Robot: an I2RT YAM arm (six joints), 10 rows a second.
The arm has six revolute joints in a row. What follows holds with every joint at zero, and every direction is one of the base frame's. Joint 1 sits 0.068 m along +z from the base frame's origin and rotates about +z. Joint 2 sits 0.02 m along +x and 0.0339 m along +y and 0.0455 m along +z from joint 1 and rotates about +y. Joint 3 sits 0.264 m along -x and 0.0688 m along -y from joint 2 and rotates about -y. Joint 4 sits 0.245 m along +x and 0.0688 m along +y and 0.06 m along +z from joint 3 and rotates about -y. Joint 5 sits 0.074 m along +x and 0.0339 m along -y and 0.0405 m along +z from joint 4 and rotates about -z. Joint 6 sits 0.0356 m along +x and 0.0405 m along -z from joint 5 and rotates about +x. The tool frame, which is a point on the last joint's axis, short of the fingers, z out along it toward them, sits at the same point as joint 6; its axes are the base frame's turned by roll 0, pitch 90 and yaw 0 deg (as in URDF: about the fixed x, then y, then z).
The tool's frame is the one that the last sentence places.
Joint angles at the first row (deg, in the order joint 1, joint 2, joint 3, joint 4, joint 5, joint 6):
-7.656 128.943 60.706 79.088 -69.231 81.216
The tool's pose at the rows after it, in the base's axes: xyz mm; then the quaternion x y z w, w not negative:
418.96 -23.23 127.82 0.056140 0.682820 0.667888 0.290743
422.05 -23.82 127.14 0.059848 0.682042 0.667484 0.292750
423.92 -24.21 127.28 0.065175 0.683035 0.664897 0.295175
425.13 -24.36 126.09 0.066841 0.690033 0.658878 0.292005
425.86 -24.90 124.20 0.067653 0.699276 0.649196 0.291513
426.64 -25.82 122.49 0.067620 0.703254 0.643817 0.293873
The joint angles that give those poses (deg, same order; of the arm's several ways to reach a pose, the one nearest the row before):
-7.723 129.123 60.831 78.224 -69.213 80.473
-7.732 129.629 61.635 77.918 -68.745 80.594
-7.730 129.539 62.002 76.548 -68.096 79.883
-7.731 129.021 62.196 72.815 -68.188 77.194
-7.786 128.310 62.293 67.992 -68.066 73.176
-7.888 128.243 62.488 66.017 -67.861 71.200

